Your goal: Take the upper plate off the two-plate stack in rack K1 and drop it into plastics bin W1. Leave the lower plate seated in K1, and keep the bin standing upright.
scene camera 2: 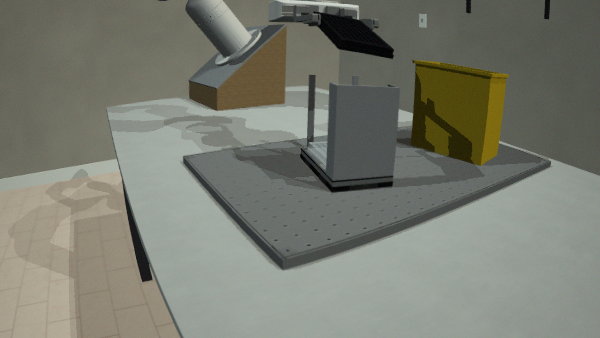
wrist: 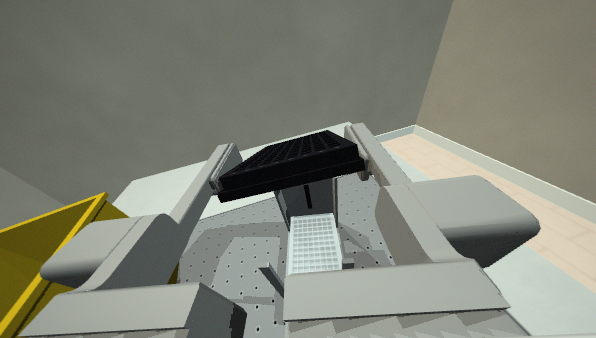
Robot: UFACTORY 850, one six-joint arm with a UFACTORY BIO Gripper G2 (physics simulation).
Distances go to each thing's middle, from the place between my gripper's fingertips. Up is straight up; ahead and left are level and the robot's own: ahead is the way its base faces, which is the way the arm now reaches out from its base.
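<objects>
With the black plate [scene camera 2: 349, 34] in view, my gripper is 10 mm short of the black plate and 20 mm above it. The yellow plastics bin W1 [scene camera 2: 458, 110] is 300 mm to the left of my gripper, 20 mm behind it and 150 mm below it. The pale plate [wrist: 314, 246] lies 10 mm ahead of my gripper and 210 mm below it. Going by their middles, of the things named here the black plate is the nearest to my gripper, and the yellow plastics bin W1 is the farthest from my gripper.
</objects>
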